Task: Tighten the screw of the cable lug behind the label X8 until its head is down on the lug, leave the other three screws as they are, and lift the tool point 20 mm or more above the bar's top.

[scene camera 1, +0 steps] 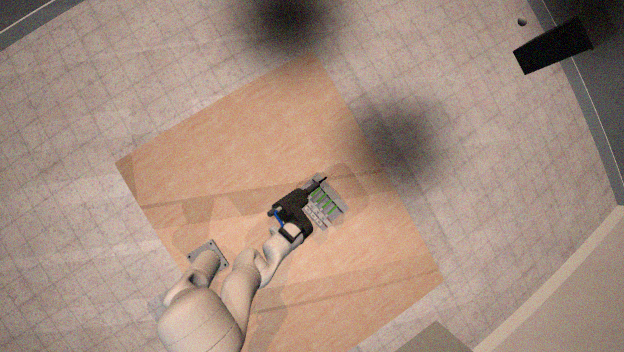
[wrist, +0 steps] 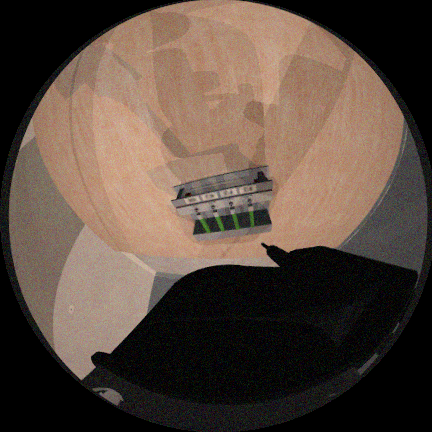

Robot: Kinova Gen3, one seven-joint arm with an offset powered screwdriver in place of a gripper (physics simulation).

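Places are measured from the arm's base along level axes (x ahead, y left, z up), in centimetres.
Where they show: end effector, tool point: (scene camera 1: 326,177) (wrist: 261,243); arm's base, origin of the base link: (scene camera 1: 208,261).
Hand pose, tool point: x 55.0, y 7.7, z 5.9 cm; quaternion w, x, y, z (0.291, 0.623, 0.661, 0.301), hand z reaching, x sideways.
Note:
Each offset is from my tool point to the top centre of the thing. "spot": to the spot under its first point. Level surfaces: height alone.
The terminal block {dz -2.1, dx -5.8, dy -8.1 cm} (scene camera 1: 338,196) (wrist: 235,233) stands on the wooden table with four green cables, whose lugs and small dark screws sit on a pale bar {spot: dz -2.9, dx -9.0, dy -8.8 cm} (wrist: 222,204). Four white labels {dz -2.8, dx -11.8, dy -8.0 cm} (wrist: 228,192) stand in a row beside the screws; their print is too blurred to read, so I cannot tell which is X8. My black screwdriver {dz +4.6, dx -2.4, dy -0.1 cm} (scene camera 1: 325,178) (wrist: 263,244) has a thin tip and no fingers. In the scene view the tip shows over the block's upper corner; in the wrist view it shows apart from the block, below its right end. Height above the bar and screw head seating cannot be told.
The wooden table top {dz -7.1 cm} (scene camera 1: 210,150) (wrist: 125,150) lies around the block. A grey mounting plate (scene camera 1: 223,261) with a pale arm part is on the table at the lower left in the scene view. A black box-like object (scene camera 1: 552,45) shows at the upper right.

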